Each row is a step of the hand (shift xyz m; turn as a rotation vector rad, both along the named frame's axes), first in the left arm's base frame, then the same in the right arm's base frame.
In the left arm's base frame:
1: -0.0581 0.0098 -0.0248 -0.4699 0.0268 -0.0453
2: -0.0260 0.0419 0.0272 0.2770 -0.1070 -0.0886
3: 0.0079 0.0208 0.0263 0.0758 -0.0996 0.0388
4: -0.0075 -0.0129 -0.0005 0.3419 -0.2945 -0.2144
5: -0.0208 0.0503 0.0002 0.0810 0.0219 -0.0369
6: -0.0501 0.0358 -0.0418 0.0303 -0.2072 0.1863
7: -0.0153 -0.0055 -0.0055 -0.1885 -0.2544 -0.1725
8: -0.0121 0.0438 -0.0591 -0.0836 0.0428 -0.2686
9: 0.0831 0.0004 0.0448 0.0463 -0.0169 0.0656
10: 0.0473 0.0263 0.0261 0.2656 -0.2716 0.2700
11: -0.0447 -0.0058 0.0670 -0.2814 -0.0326 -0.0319
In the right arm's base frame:
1: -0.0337 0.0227 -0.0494 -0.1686 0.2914 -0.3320
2: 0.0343 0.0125 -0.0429 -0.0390 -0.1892 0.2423
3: 0.0340 -0.0015 -0.0055 0.0084 0.0154 0.1299
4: -0.0088 0.0112 0.0046 -0.2115 -0.2114 0.4002
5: 0.0175 -0.0095 -0.0507 0.0045 -0.0867 0.0295
6: -0.0331 -0.0044 -0.0665 0.0660 0.1771 0.2070
7: -0.0118 0.0104 -0.0068 -0.3201 0.1622 0.0351
8: -0.0320 -0.0439 -0.0510 -0.2277 -0.1047 -0.1347
9: 0.0627 -0.0345 0.0616 0.0605 0.0106 0.0544
10: 0.0484 -0.0318 0.0159 0.1769 0.0881 0.4221
11: 0.0391 0.0696 -0.0124 -0.1278 0.1953 -0.1637

